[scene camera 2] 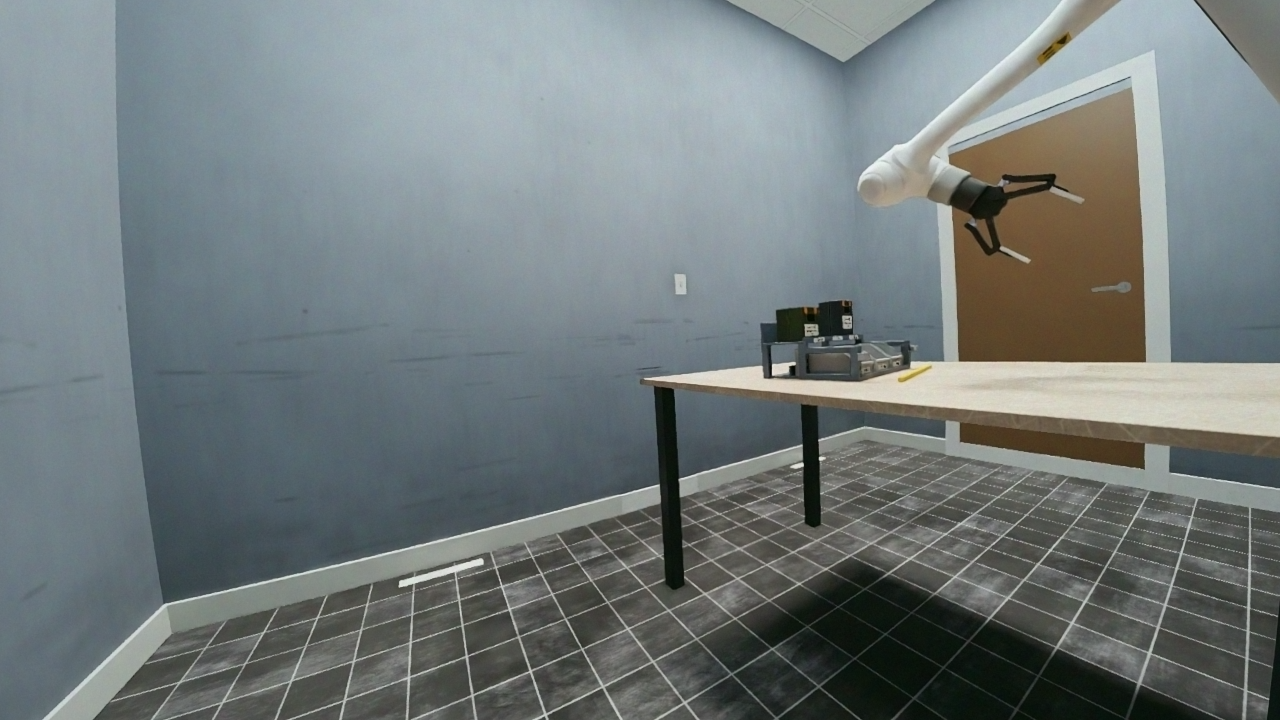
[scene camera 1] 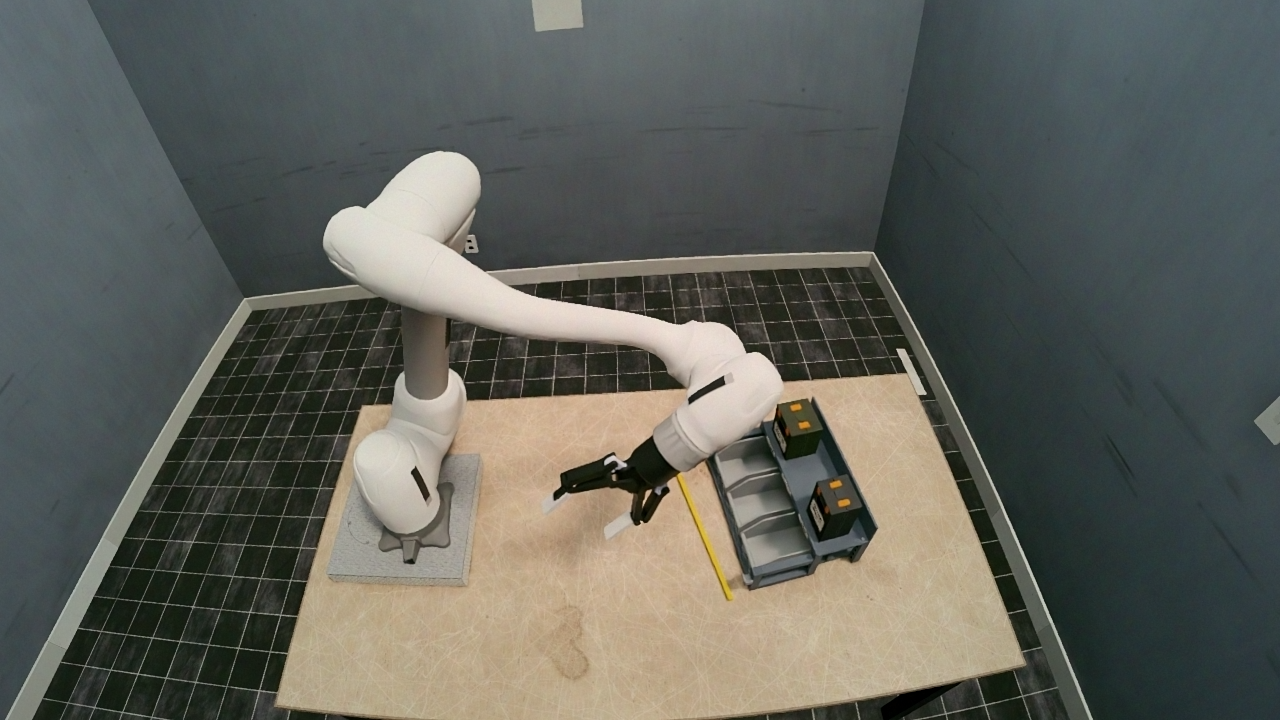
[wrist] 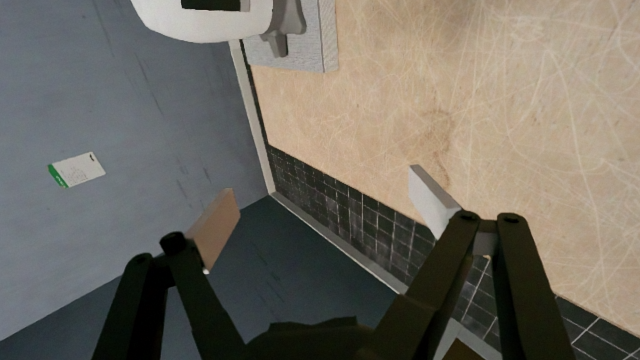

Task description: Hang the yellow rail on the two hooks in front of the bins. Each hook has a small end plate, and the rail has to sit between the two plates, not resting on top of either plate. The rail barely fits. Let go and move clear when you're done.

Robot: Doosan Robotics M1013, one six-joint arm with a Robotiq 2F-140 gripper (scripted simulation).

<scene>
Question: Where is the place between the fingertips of my gripper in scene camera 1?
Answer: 576,522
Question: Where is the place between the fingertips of my gripper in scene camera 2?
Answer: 1054,232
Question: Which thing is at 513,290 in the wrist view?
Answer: My gripper.
</scene>
